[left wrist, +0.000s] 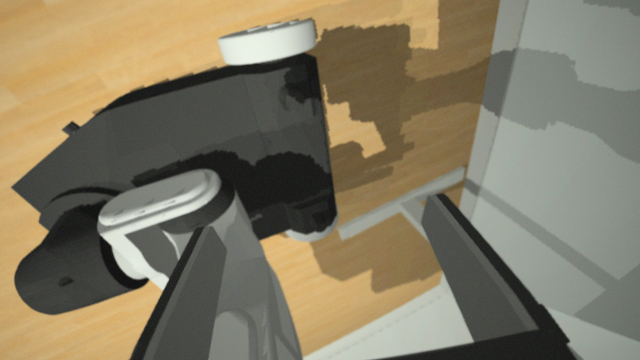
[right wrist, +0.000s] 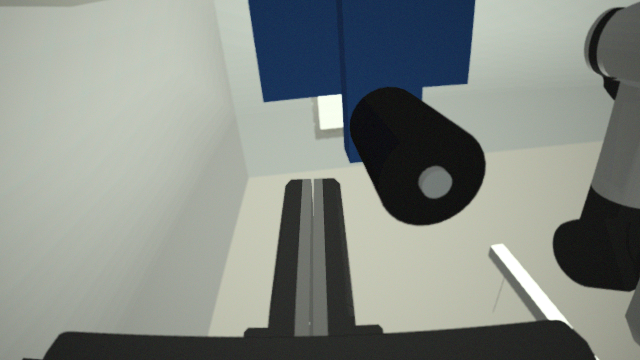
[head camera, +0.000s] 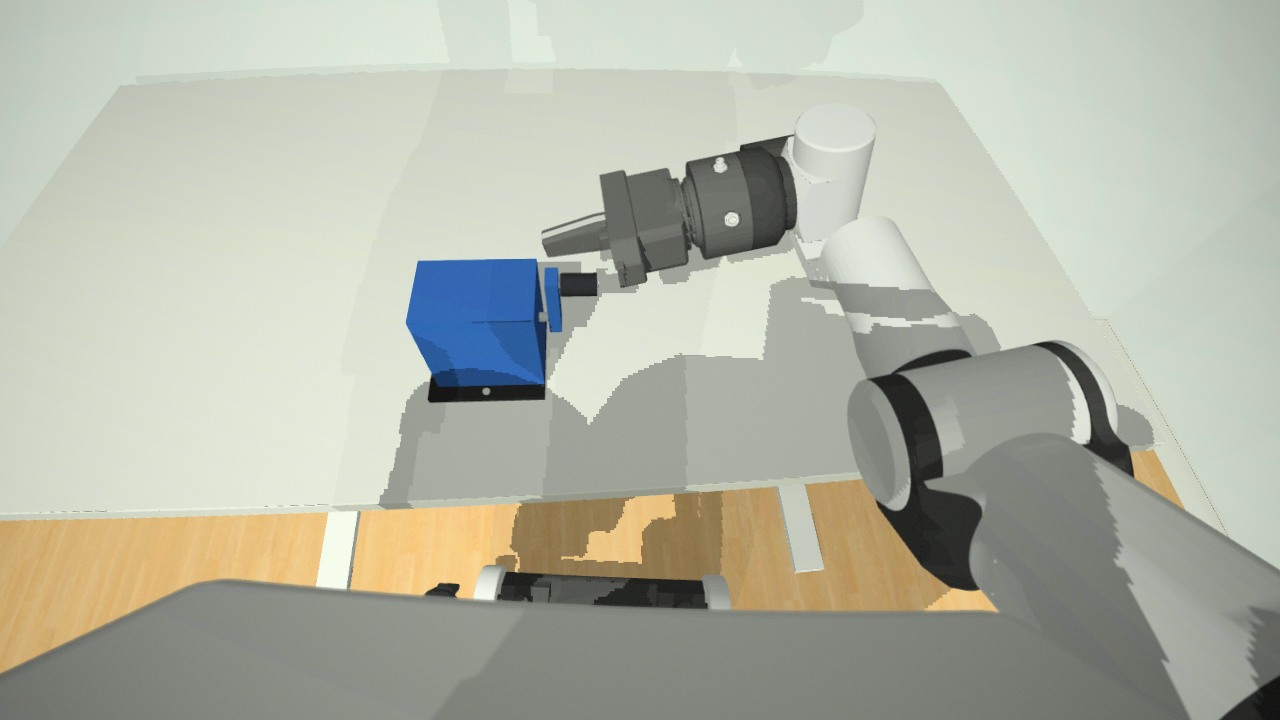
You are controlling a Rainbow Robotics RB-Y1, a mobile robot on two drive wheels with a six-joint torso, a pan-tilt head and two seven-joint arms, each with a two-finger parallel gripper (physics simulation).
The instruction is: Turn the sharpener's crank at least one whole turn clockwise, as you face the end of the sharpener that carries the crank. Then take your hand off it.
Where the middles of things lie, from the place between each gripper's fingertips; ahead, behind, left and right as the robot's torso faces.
The blue sharpener (head camera: 480,326) lies 44 cm above my left hand, 25 cm ahead of it and 12 cm to the right of it. From my left hand the other things lie so: black handle (head camera: 571,284) 50 cm above, 26 cm ahead, 19 cm to the right.
My right hand is 2 cm past the black handle, 3 cm to the left of it and 3 cm above it. From my right hand the other things lie so: blue sharpener: 3 cm behind, 4 cm to the left, 9 cm below.
